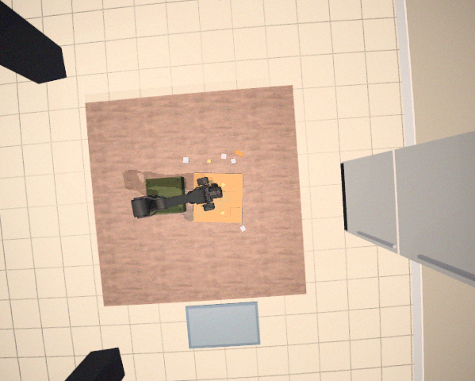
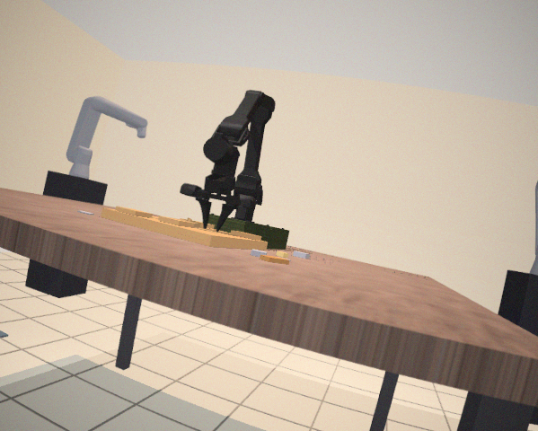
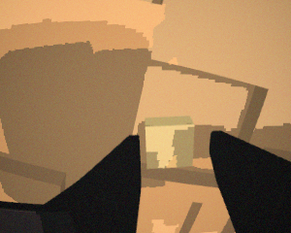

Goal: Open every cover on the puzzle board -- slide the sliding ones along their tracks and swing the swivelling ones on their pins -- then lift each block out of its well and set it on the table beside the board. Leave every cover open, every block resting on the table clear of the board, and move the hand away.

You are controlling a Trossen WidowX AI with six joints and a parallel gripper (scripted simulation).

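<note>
Right now my gripper tip is 50 mm short of the puzzle board and 30 mm to the left of it.
</note>
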